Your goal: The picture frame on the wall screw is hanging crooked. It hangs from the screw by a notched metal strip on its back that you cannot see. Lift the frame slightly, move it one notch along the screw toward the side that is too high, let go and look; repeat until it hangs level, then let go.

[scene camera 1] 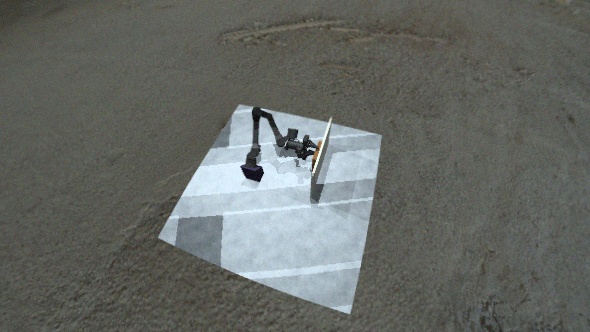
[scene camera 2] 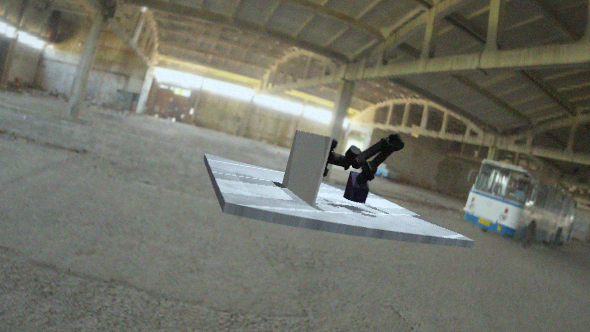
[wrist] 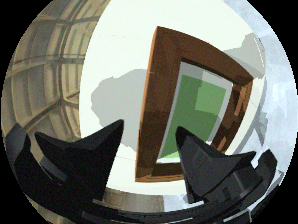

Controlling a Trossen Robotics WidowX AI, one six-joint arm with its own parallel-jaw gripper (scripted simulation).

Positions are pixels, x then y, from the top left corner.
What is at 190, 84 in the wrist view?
A picture frame.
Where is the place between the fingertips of my gripper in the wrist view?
At 150, 127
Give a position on a wall panel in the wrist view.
113, 79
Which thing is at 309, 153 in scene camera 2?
A wall panel.
